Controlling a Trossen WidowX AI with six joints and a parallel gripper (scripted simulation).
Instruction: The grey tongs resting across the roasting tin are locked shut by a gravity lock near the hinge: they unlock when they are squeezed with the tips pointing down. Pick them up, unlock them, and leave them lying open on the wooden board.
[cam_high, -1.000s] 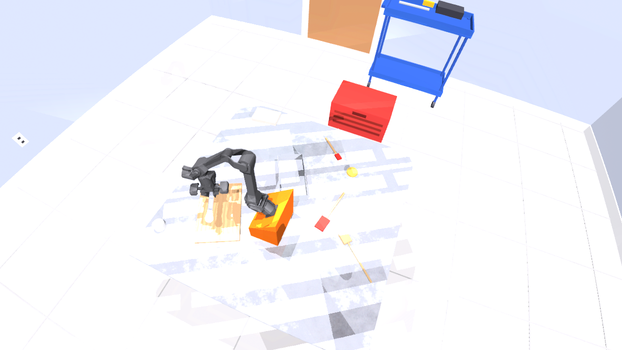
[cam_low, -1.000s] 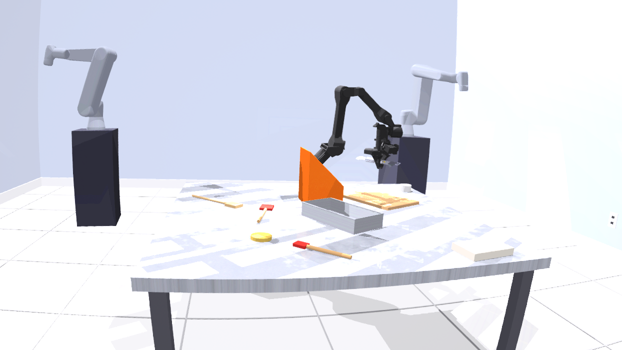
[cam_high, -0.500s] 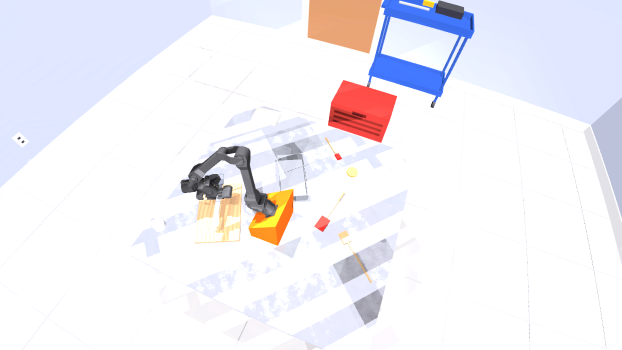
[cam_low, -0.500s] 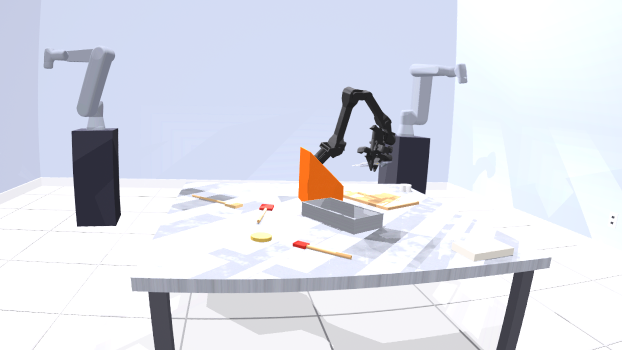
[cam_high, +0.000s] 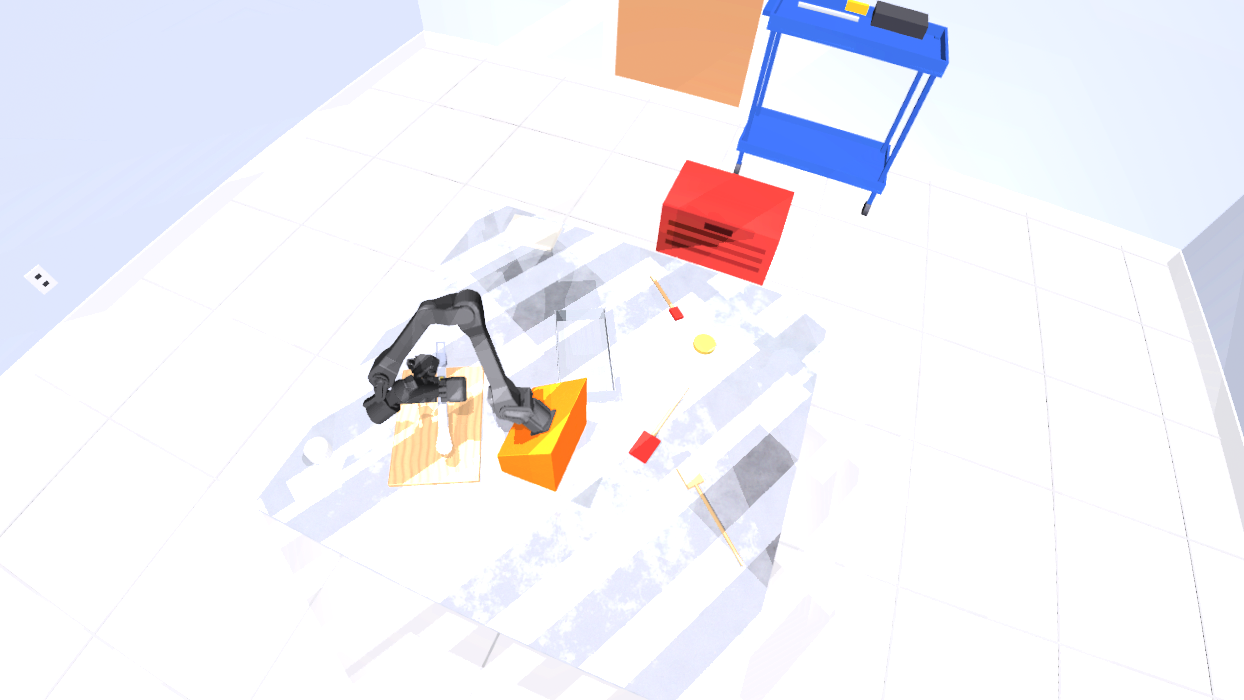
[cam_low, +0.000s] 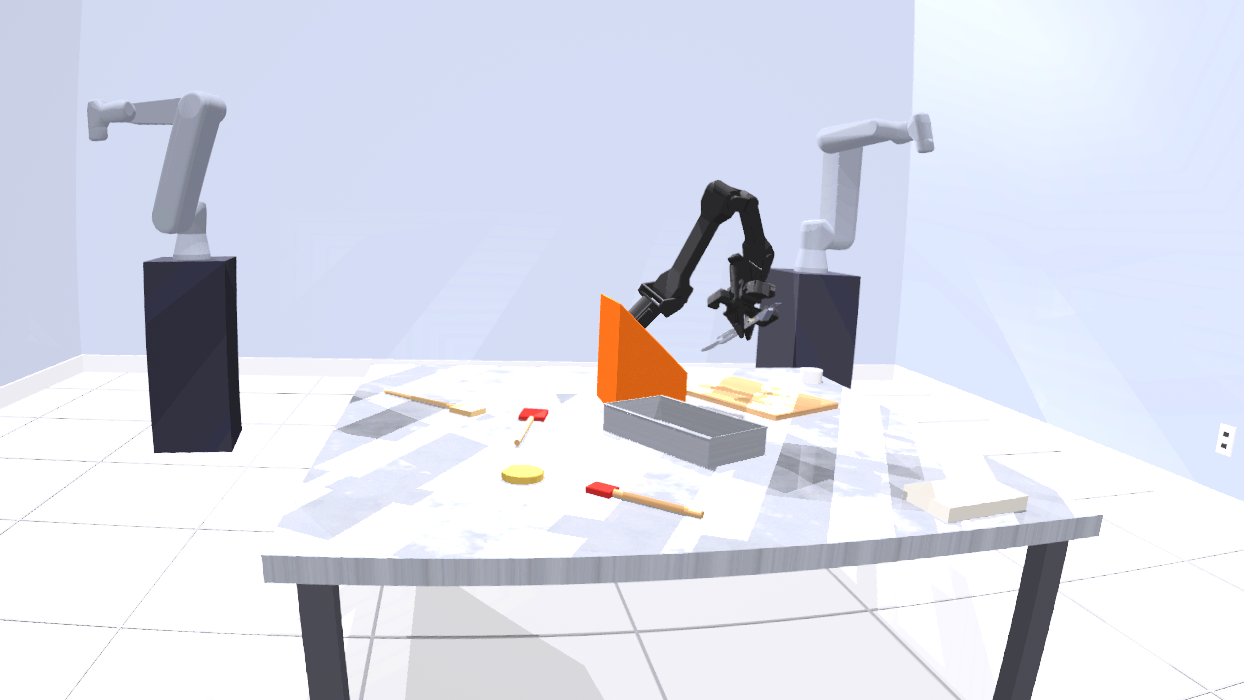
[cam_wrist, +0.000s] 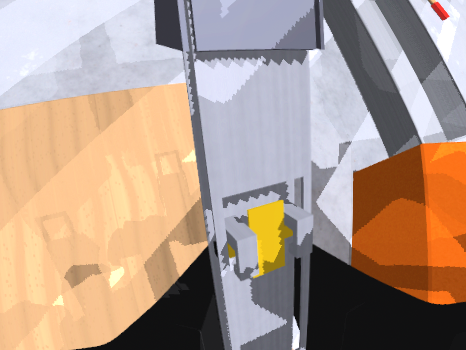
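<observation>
The yellow lock is 40 mm above my gripper tip and 10 mm to the left of it. The rest, counted from my gripper tip: white cup (330 mm to the left, 200 mm behind, 140 mm below); then wooden board (150 mm below, 50 mm to the left, 30 mm behind); then grey roasting tin (290 mm ahead, 280 mm to the right, 130 mm below).
</observation>
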